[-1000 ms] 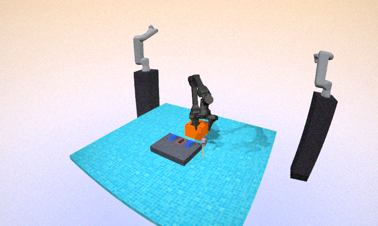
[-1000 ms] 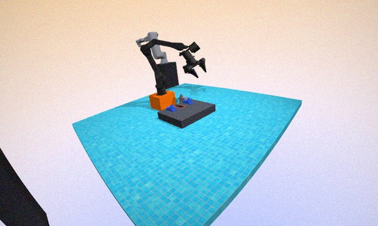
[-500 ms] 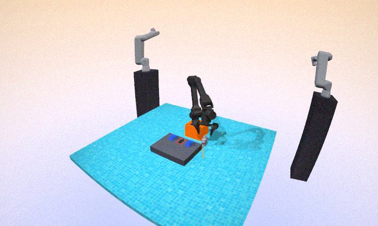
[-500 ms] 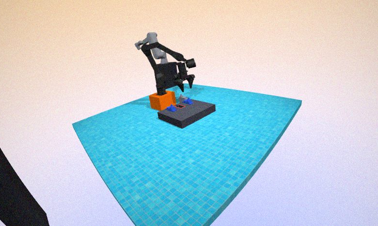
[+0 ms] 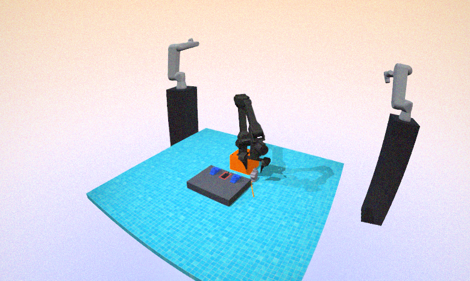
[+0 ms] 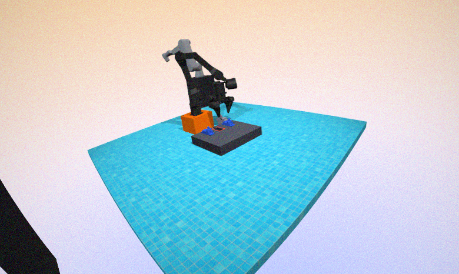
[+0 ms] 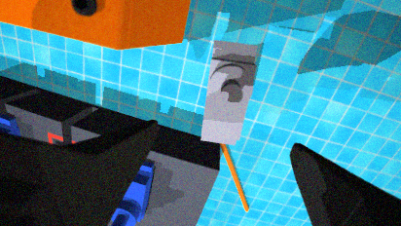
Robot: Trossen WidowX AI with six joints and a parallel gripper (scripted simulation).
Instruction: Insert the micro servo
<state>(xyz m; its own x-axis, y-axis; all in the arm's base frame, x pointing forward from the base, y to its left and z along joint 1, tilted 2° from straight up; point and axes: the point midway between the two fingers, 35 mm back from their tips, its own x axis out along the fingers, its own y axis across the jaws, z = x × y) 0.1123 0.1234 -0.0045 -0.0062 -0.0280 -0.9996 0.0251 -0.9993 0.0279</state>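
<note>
My gripper tip is 190 mm short of the dark grey deck, 160 mm to the left of it and 50 mm above it.
</note>
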